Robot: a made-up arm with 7 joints.
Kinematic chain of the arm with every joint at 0, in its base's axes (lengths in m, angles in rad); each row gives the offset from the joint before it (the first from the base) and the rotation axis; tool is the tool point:
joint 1: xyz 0 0 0.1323 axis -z
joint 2: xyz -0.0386 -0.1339 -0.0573 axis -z
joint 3: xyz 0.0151 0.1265 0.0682 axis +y
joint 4: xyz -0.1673 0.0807 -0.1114 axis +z
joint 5: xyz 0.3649 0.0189 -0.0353 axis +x
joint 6: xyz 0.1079 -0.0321 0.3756 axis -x
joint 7: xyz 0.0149 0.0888 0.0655 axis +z
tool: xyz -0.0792 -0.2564 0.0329
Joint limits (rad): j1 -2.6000..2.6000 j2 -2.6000..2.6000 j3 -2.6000..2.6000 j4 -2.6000..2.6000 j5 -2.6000..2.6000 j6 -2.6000..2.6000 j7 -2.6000..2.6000
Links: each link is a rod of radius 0.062 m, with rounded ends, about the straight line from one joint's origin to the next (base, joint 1, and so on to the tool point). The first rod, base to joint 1, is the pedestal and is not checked.
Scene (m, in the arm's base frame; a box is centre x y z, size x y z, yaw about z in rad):
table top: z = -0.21
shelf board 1: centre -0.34 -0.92 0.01 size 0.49 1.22 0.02 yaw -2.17
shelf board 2: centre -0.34 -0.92 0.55 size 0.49 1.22 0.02 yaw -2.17
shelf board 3: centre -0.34 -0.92 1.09 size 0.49 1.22 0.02 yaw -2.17
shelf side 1: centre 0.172 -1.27 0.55 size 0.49 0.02 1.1 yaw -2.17
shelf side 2: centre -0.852 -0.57 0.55 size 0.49 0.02 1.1 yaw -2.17
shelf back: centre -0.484 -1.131 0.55 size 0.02 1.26 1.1 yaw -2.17
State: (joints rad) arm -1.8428 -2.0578 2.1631 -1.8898 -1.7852 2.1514 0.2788
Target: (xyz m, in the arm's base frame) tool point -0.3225 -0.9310 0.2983
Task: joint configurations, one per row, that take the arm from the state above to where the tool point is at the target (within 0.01 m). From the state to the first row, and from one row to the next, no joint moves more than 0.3 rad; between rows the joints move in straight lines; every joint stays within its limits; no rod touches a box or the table.
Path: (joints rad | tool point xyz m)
1: -1.5615 -1.8451 1.9730 -2.0082 -1.9210 2.1240 0.3311 | 0.4064 0.4680 0.3185
2: -1.2802 -1.6324 1.7828 -2.1265 -2.0568 2.0966 0.3835 | 0.6488 0.2374 0.3612
3: -0.9988 -1.4196 1.5927 -2.2449 -2.1926 2.0692 0.4358 | 0.7533 -0.1431 0.3905
4: -0.7175 -1.2069 1.4025 -2.3633 -2.3284 2.0418 0.4881 | 0.6188 -0.5754 0.3952
5: -0.4362 -0.9942 1.2124 -2.4816 -2.4642 2.0145 0.5405 | 0.2255 -0.8925 0.3661
6: -0.1549 -0.7815 1.0223 -2.6000 -2.6000 1.9871 0.5928 | -0.3225 -0.9310 0.2983

